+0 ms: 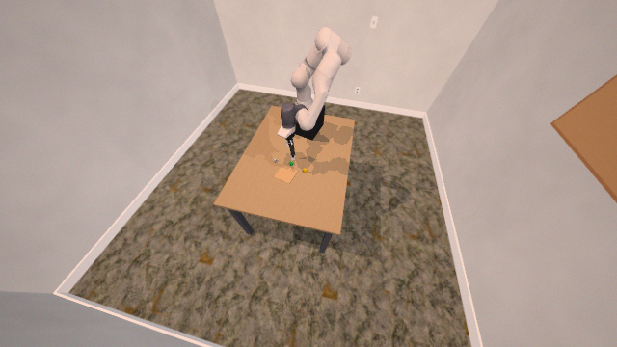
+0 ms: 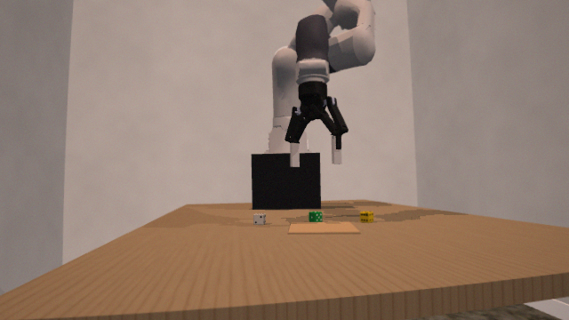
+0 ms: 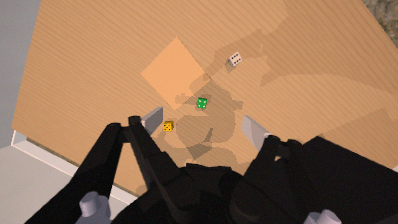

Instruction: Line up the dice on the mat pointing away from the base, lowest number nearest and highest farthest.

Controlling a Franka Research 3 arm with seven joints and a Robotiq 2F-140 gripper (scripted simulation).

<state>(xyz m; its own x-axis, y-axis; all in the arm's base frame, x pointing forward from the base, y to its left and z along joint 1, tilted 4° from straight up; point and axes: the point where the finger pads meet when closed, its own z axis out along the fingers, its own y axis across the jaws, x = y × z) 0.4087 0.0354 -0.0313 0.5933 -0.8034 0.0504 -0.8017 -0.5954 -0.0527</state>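
The green die is 140 mm below my hand. From my hand the other things lie so: tan mat 100 mm ahead, 150 mm below; white die 20 mm ahead, 140 mm to the right, 140 mm below; yellow die 30 mm ahead, 120 mm to the left, 140 mm below.
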